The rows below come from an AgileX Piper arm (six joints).
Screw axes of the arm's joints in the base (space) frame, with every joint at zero. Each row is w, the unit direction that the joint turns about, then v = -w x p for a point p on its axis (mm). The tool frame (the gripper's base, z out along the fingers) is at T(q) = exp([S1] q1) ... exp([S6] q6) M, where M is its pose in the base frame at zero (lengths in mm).
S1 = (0, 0, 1, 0, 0, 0)
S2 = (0, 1, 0, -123, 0, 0)
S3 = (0, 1, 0, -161.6, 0, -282.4)
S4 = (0.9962, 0, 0.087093, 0, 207.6, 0)
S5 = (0, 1, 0, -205.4, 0, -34.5)
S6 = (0.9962, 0, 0.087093, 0, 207.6, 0)
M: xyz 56.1 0 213.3 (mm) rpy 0 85.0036 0 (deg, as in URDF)
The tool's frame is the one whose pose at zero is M.
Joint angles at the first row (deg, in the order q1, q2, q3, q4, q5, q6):
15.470, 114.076, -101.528, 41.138, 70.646, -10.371
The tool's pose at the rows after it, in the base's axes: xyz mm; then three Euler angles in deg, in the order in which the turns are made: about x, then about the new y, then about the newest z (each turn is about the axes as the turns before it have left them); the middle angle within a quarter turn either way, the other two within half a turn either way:
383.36 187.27 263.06 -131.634 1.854 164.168
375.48 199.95 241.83 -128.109 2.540 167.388
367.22 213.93 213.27 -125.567 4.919 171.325
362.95 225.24 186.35 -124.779 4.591 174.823
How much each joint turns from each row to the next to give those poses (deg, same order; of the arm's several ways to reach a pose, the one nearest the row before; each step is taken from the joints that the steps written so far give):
1.948, -0.001, 6.991, 9.397, -5.043, -5.157
1.661, 0.001, 5.957, 6.474, -5.327, -2.807
2.235, 0.745, 6.474, 7.906, -7.220, -4.181
1.661, 2.521, 2.750, 5.099, -2.807, -2.464

